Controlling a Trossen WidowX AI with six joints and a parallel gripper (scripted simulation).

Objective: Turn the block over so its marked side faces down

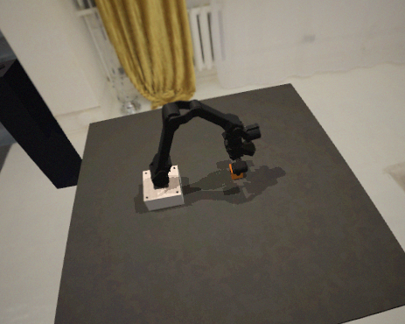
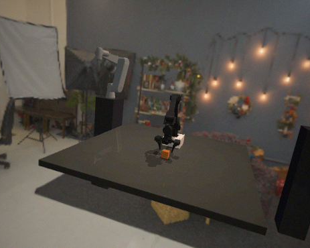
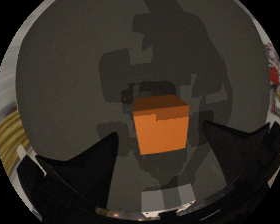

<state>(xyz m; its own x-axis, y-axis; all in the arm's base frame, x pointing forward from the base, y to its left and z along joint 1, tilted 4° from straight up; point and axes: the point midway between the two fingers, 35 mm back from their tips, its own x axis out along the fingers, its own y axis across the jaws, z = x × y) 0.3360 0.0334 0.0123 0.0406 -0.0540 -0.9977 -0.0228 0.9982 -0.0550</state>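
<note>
Now: gripper tip 2 cm above the orange block and 1 cm past it.
</note>
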